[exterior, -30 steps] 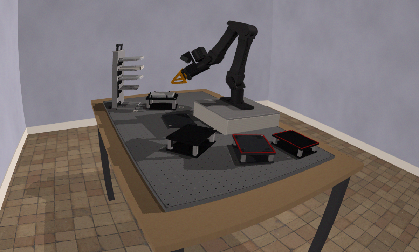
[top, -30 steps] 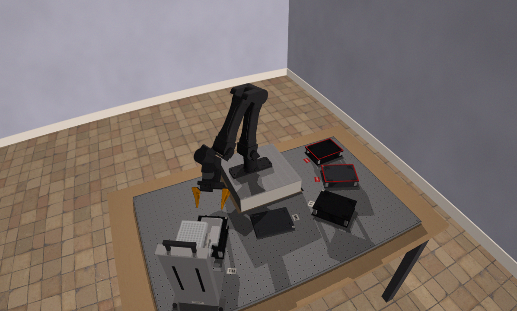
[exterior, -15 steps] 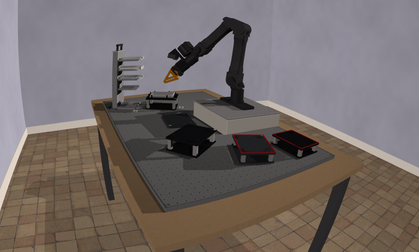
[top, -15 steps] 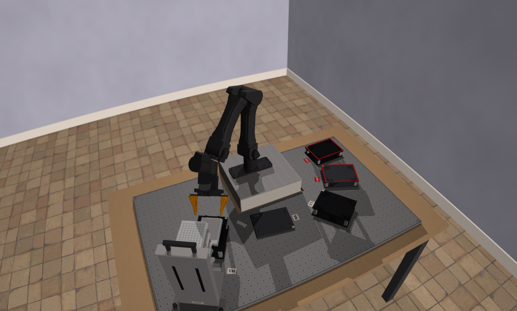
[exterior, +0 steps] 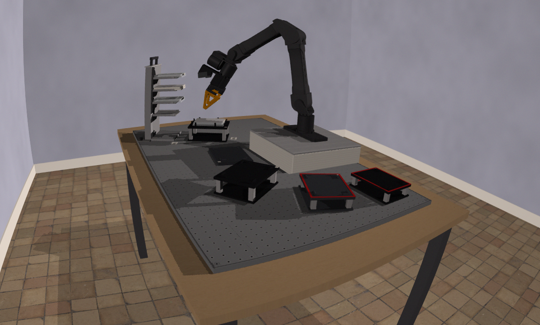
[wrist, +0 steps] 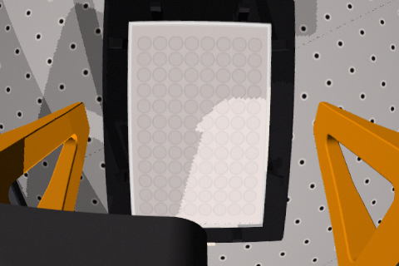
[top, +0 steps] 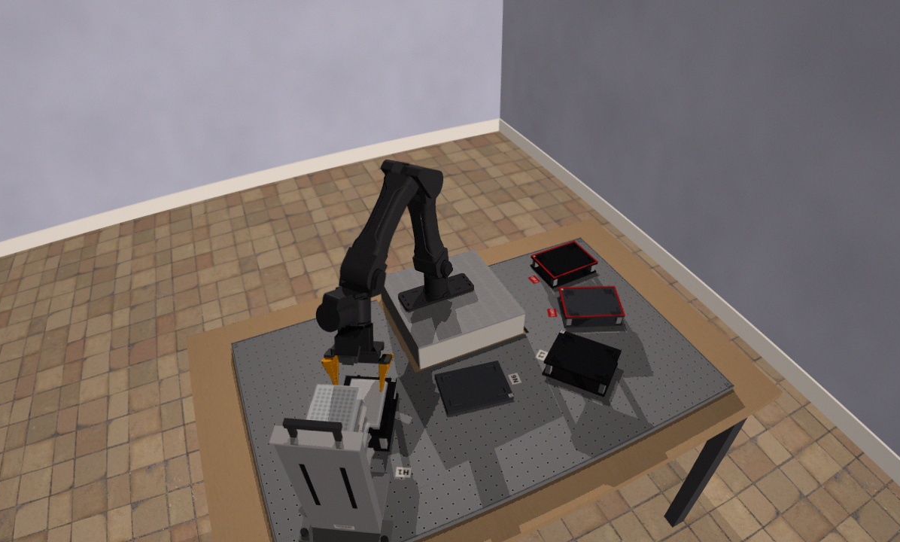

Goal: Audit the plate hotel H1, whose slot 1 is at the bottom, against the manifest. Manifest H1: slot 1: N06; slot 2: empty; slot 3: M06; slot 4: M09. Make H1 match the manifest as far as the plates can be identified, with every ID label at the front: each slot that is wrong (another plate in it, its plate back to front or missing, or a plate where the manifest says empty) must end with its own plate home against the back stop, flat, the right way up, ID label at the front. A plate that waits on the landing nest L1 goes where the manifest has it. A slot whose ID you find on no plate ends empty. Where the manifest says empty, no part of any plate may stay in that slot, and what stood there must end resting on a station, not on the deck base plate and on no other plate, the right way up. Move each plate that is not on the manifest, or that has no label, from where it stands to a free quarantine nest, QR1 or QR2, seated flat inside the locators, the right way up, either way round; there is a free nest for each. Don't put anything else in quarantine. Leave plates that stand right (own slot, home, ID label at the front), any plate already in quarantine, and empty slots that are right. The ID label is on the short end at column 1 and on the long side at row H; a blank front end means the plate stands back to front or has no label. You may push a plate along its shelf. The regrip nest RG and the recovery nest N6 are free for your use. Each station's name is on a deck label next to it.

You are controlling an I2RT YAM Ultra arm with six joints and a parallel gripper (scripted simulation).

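Now: the black regrip nest RG 10 mm behind my hand, 10 mm to the left of it and 80 mm below it. Also, from my hand: flat recovery nest N6 (10 mm ahead, 270 mm to the left, 130 mm below); then H1 deck label (150 mm ahead, 30 mm to the left, 140 mm below); then plate hotel H1 (220 mm ahead, 120 mm to the right, 20 mm above).
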